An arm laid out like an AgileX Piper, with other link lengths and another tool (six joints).
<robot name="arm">
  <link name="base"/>
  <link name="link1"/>
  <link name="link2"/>
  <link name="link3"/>
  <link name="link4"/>
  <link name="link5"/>
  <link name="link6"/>
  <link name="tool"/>
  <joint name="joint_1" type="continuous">
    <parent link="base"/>
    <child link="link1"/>
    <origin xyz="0 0 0.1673" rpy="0 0 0"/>
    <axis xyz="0 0 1"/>
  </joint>
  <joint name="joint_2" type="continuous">
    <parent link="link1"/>
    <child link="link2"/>
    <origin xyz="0 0 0" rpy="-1.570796 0 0"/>
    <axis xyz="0 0 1"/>
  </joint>
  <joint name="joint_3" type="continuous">
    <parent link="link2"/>
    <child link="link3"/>
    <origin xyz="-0.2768 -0.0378 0" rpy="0 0 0"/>
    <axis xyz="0 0 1"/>
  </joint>
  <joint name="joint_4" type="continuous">
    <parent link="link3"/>
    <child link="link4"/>
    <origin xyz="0.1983 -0.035 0" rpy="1.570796 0 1.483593"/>
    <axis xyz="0 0 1"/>
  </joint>
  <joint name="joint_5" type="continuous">
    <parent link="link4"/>
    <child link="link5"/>
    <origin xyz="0 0 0" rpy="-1.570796 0 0"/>
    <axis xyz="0 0 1"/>
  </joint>
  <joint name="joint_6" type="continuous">
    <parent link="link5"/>
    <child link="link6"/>
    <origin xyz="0 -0.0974 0" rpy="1.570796 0 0"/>
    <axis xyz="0 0 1"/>
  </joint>
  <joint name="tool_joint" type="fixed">
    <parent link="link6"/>
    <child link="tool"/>
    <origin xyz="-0.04 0.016 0.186" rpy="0 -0.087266 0.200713"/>
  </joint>
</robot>
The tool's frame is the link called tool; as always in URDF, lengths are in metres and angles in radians. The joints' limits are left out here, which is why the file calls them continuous.
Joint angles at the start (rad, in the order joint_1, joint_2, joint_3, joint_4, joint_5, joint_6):
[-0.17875 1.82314 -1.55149 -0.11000 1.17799 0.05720]
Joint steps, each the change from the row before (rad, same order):
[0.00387 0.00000 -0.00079 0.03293 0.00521 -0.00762]
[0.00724 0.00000 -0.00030 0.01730 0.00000 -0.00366]
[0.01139 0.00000 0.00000 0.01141 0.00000 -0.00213]
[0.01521 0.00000 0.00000 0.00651 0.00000 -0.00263]
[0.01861 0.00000 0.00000 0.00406 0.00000 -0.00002]
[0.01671 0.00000 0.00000 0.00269 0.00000 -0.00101]
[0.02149 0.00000 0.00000 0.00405 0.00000 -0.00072]
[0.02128 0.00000 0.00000 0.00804 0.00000 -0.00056]
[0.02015 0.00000 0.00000 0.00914 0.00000 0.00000]
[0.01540 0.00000 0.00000 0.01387 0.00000 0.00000]
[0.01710 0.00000 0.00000 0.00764 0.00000 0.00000]
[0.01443 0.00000 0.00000 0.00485 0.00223 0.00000]
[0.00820 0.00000 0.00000 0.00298 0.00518 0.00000]
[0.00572 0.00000 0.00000 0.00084 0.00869 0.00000]
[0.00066 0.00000 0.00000 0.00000 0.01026 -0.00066]
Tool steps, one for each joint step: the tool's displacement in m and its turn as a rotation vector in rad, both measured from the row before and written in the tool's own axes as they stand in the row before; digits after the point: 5 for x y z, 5 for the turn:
[0.00344 0.00937 -0.00098 -0.02897 0.01178 0.00374]
[0.00153 0.00715 -0.00068 -0.01743 0.00353 -0.00267]
[0.00170 0.00729 -0.00058 -0.01336 0.00254 -0.00782]
[0.00185 0.00761 -0.00055 -0.01028 0.00154 -0.01421]
[0.00201 0.00825 -0.00056 -0.00891 0.00110 -0.01598]
[0.00180 0.00721 -0.00046 -0.00725 0.00082 -0.01577]
[0.00237 0.00939 -0.00059 -0.00977 0.00125 -0.01944]
[0.00260 0.01025 -0.00065 -0.01311 0.00224 -0.01728]
[0.00259 0.01004 -0.00059 -0.01365 0.00262 -0.01514]
[0.00239 0.00932 -0.00055 -0.01633 0.00369 -0.00845]
[0.00234 0.00846 -0.00038 -0.01139 0.00256 -0.01291]
[0.00254 0.00659 -0.00022 -0.00768 0.00406 -0.01168]
[0.00254 0.00353 -0.00005 -0.00360 0.00618 -0.00664]
[0.00312 0.00181 0.00007 -0.00020 0.00897 -0.00531]
[0.00294 -0.00042 0.00015 0.00219 0.01001 -0.00151]

